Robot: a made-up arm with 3 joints. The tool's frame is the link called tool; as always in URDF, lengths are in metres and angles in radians. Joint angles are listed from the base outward.
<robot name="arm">
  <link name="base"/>
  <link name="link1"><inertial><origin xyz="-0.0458 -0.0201 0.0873"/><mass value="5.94"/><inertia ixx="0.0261" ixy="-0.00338" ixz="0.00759" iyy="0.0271" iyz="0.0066" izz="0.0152"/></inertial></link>
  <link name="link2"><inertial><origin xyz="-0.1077 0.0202 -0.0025"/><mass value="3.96"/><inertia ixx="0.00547" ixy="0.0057" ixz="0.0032" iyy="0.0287" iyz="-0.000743" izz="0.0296"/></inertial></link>
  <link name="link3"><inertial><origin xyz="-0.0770 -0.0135 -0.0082"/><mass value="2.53"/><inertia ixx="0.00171" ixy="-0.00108" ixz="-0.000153" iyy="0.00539" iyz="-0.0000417" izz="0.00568"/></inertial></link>
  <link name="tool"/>
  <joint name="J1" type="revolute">
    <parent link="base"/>
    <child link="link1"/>
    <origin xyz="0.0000 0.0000 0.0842"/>
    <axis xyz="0 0 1"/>
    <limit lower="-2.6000" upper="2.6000"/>
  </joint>
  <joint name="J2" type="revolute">
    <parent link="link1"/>
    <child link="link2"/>
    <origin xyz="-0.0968 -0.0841 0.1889"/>
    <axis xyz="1 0 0"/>
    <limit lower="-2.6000" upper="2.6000"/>
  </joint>
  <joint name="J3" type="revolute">
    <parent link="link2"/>
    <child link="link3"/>
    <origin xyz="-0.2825 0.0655 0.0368"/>
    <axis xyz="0 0 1"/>
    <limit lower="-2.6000" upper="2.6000"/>
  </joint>
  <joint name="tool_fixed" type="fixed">
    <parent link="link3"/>
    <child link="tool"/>
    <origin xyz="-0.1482 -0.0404 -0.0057"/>
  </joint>
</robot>
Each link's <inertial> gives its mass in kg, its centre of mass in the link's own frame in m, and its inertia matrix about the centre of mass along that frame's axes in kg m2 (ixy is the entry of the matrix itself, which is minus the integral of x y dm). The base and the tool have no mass. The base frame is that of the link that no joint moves.
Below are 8 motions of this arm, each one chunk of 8 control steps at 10 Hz.
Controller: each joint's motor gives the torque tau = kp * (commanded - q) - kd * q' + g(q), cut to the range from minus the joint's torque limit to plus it. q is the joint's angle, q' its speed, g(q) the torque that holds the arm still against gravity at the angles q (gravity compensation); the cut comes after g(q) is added. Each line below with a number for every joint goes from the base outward.
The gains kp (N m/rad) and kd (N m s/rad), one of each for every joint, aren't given. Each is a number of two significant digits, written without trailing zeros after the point. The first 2 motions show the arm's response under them.
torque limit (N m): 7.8 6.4 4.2
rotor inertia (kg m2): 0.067 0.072 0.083
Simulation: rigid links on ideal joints. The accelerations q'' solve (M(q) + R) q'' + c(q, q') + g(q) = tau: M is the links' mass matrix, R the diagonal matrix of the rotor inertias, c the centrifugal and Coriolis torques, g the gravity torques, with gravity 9.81 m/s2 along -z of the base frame. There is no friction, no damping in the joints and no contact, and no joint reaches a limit. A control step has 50 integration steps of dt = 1/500 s. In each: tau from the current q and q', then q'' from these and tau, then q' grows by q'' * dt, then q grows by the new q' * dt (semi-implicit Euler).
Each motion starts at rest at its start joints. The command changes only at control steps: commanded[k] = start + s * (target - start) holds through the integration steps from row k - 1 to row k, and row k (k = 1, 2, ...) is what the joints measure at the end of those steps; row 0 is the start. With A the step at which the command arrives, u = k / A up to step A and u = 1 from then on. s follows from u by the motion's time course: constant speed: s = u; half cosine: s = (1 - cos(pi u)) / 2; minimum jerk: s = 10 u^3 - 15 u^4 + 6 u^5; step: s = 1 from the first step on.
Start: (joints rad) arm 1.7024 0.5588 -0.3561
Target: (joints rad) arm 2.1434 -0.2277 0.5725
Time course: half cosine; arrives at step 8
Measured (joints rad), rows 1 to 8:
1: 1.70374 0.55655 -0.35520
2: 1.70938 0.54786 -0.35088
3: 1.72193 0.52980 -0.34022
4: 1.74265 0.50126 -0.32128
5: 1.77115 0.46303 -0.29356
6: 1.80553 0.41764 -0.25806
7: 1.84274 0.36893 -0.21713
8: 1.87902 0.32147 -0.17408
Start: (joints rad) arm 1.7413 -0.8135 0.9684
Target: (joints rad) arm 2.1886 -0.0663 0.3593
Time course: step
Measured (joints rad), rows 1 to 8:
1: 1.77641 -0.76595 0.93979
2: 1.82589 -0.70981 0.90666
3: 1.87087 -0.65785 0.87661
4: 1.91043 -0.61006 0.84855
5: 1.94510 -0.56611 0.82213
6: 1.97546 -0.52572 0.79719
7: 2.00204 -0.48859 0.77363
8: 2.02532 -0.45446 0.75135
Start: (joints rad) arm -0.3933 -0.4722 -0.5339
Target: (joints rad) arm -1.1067 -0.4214 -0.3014
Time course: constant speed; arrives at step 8
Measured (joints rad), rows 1 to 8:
1: -0.40028 -0.47246 -0.53053
2: -0.41703 -0.47223 -0.52526
3: -0.44278 -0.47144 -0.51886
4: -0.47647 -0.47012 -0.51145
5: -0.51712 -0.46832 -0.50309
6: -0.56385 -0.46609 -0.49378
7: -0.61590 -0.46347 -0.48355
8: -0.67260 -0.46050 -0.47244

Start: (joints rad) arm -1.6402 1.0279 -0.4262
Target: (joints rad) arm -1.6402 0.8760 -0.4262
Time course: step
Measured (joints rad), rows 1 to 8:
1: -1.63961 1.01831 -0.42608
2: -1.63959 1.00700 -0.42600
3: -1.63970 0.99644 -0.42601
4: -1.63981 0.98671 -0.42604
5: -1.63991 0.97777 -0.42608
6: -1.63999 0.96954 -0.42610
7: -1.64006 0.96198 -0.42613
8: -1.64012 0.95503 -0.42615

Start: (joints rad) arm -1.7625 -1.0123 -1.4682
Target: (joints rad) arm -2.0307 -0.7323 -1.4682
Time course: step
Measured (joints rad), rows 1 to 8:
1: -1.78372 -1.00404 -1.46668
2: -1.81300 -0.98360 -1.46620
3: -1.84001 -0.96246 -1.46616
4: -1.86384 -0.94281 -1.46624
5: -1.88472 -0.92485 -1.46636
6: -1.90300 -0.90846 -1.46651
7: -1.91898 -0.89350 -1.46666
8: -1.93297 -0.87985 -1.46681

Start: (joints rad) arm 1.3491 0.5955 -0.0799
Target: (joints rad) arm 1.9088 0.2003 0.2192
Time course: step
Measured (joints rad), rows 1 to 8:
1: 1.38952 0.56003 -0.08224
2: 1.45031 0.52977 -0.06998
3: 1.50709 0.50419 -0.05299
4: 1.55736 0.48087 -0.03608
5: 1.60143 0.45930 -0.02015
6: 1.64000 0.43933 -0.00529
7: 1.67372 0.42083 0.00856
8: 1.70322 0.40371 0.02147

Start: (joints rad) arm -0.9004 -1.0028 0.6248
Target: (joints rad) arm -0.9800 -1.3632 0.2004
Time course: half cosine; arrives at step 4
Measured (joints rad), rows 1 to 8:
1: -0.90128 -1.00624 0.62275
2: -0.90467 -1.01850 0.61462
3: -0.91107 -1.04003 0.59882
4: -0.91896 -1.06521 0.57846
5: -0.92654 -1.08917 0.55761
6: -0.93326 -1.11120 0.53774
7: -0.93914 -1.13146 0.51897
8: -0.94429 -1.15009 0.50126

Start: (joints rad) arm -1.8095 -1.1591 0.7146
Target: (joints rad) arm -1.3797 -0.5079 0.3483
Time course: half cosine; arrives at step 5
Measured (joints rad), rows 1 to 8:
1: -1.80622 -1.15493 0.71284
2: -1.79308 -1.13934 0.70630
3: -1.76646 -1.10936 0.69381
4: -1.72876 -1.06822 0.67674
5: -1.68758 -1.02407 0.65860
6: -1.64938 -0.98262 0.64170
7: -1.61573 -0.94449 0.62597
8: -1.58625 -0.90941 0.61115

